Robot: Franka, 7 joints.
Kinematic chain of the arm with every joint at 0, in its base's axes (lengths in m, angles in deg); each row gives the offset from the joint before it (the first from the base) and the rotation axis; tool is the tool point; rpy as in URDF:
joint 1: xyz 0 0 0.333 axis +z
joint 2: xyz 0 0 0 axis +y
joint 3: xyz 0 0 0.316 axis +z
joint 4: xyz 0.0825 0 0 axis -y
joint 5: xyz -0.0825 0 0.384 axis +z
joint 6: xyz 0 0 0 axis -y
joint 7: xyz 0.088 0 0 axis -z
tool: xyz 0 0 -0.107 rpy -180 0 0
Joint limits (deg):
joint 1: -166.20..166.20
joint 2: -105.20..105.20
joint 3: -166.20..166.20
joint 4: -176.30..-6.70
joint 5: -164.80..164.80
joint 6: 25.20..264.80
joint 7: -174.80..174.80
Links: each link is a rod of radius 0.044 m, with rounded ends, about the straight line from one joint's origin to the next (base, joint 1, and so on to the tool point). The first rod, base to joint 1, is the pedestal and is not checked.
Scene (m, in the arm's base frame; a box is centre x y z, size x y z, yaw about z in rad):
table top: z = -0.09
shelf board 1: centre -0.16 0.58 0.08 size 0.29 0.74 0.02 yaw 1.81
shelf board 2: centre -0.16 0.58 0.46 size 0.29 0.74 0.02 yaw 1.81
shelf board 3: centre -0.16 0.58 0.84 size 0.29 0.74 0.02 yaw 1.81
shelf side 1: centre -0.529 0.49 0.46 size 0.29 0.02 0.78 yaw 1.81
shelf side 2: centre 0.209 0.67 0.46 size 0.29 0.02 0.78 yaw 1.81
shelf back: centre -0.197 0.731 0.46 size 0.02 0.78 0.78 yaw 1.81
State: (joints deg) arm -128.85 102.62 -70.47 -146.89 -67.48 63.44 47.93
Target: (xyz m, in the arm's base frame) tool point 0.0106 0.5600 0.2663
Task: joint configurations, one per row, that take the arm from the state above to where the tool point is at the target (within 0.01 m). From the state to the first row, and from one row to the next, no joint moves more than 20 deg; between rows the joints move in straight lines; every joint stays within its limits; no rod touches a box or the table.
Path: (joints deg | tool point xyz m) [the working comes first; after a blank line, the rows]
Joints at the target: 8.92 90.92 87.58 -122.04 -67.89 121.59 47.93
Straight joint move there: touches shelf board 1, the table top.

1: -119.91 97.66 -53.16 -149.14 -63.78 68.41 47.95 | -0.2598 0.2076 0.2405
2: -110.98 92.70 -35.85 -151.39 -60.07 73.39 47.97 | -0.2282 0.1603 0.1507
3: -102.04 87.75 -18.54 -153.64 -56.37 78.36 47.99 | -0.1718 0.1079 0.0830
4: -93.11 82.79 -1.23 -155.89 -52.66 83.34 48.01 | -0.0951 0.0676 0.0441
5: -80.84 83.35 17.78 -156.01 -53.64 86.34 47.99 | -0.0095 0.0663 0.0231
6: -68.56 83.91 36.80 -156.12 -54.63 89.34 47.98 | 0.0692 0.1082 0.0373
7: -56.29 84.47 55.81 -156.24 -55.61 92.34 47.96 | 0.1160 0.1818 0.0863
8: -44.02 85.04 74.83 -156.36 -56.59 95.34 47.95 | 0.1156 0.2631 0.1656
9: -31.75 85.60 93.84 -156.47 -57.57 98.34 47.93 | 0.0682 0.3237 0.2663
10: -18.19 87.37 91.75 -144.99 -61.01 106.09 47.93 | 0.0663 0.4063 0.2738
11: -4.64 89.14 89.66 -133.52 -64.45 113.84 47.93 | 0.0471 0.4864 0.2740
12: 8.92 90.92 87.58 -122.04 -67.89 121.59 47.93 | 0.0106 0.5600 0.2663

